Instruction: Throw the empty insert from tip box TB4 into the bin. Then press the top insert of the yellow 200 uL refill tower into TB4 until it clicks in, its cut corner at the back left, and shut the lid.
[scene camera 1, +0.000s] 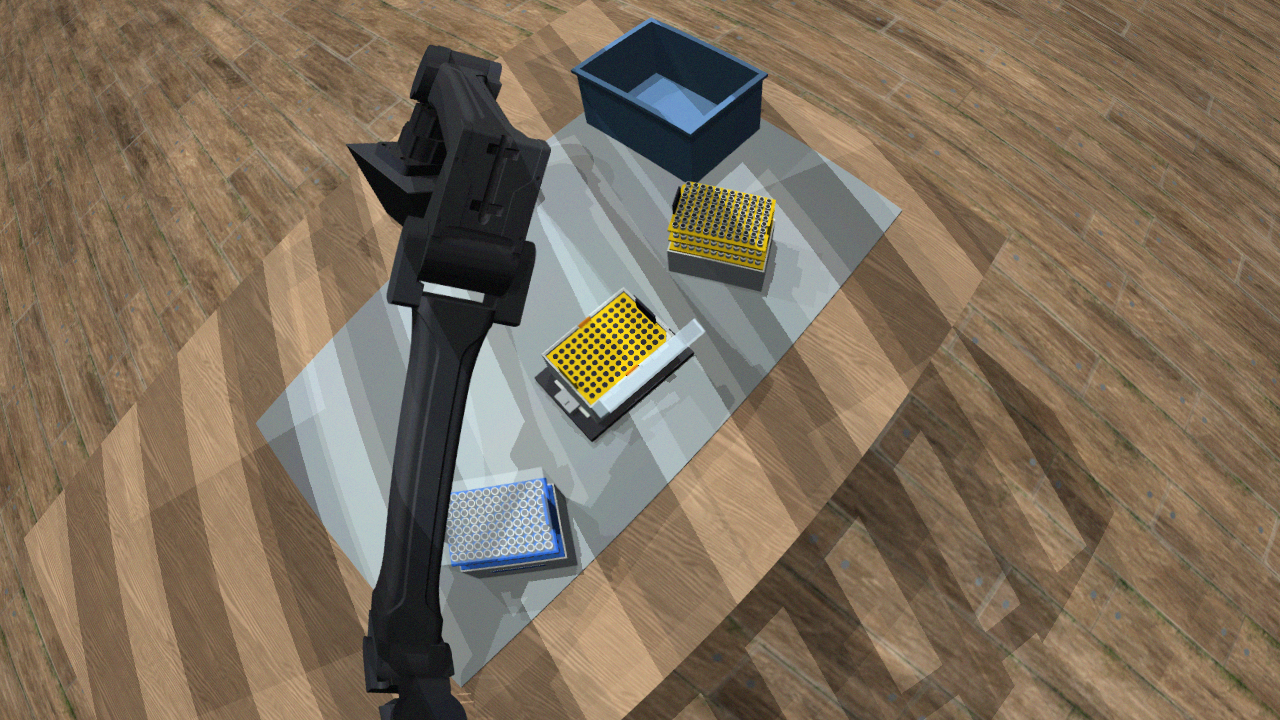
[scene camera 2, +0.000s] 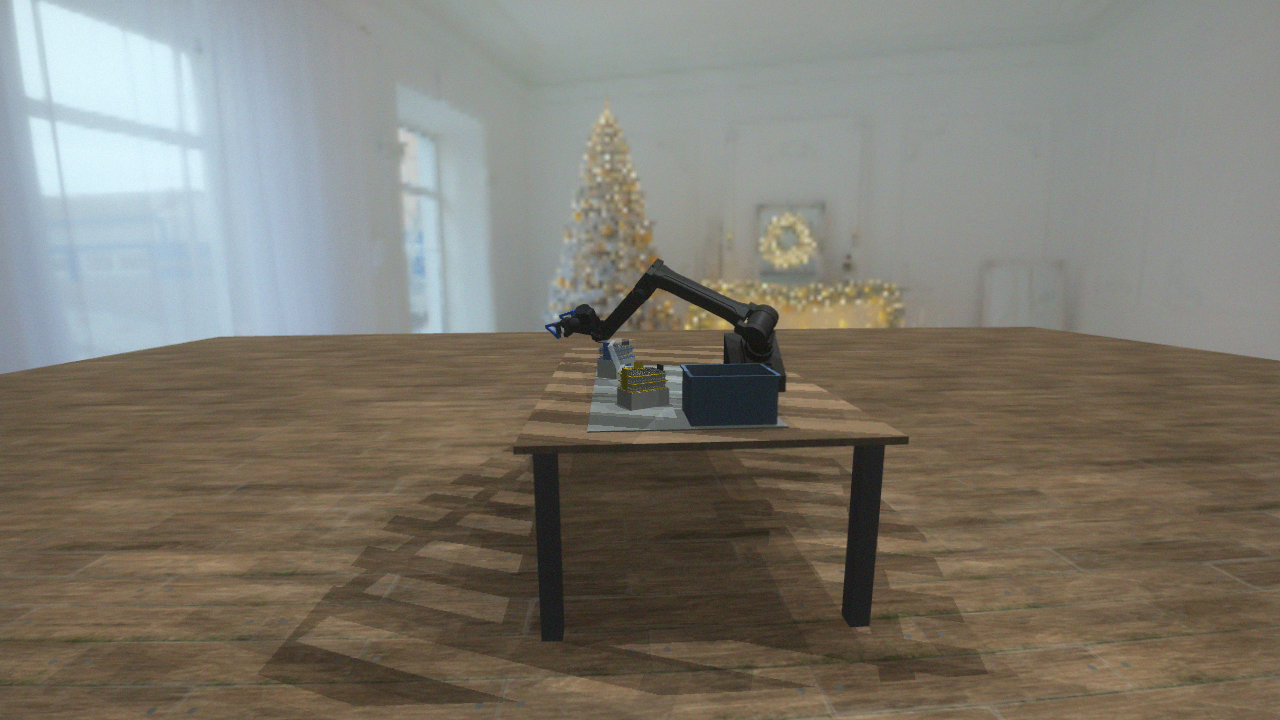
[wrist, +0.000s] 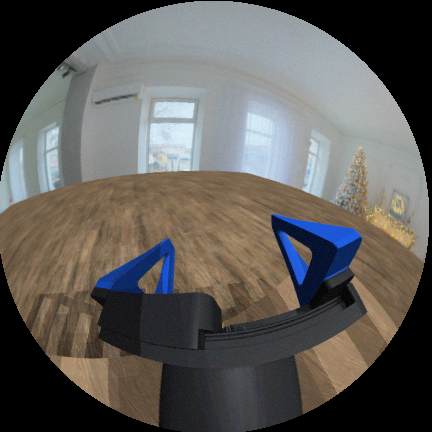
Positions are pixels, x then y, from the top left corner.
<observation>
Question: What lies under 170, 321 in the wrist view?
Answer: My gripper.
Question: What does the yellow insert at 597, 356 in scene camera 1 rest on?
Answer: A box with yellow insert.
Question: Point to a white lid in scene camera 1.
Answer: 679, 342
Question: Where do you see a blue bin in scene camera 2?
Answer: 712, 394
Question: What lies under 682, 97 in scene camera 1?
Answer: A blue bin.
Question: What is my gripper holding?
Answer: Nothing.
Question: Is my gripper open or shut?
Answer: Open.
</observation>
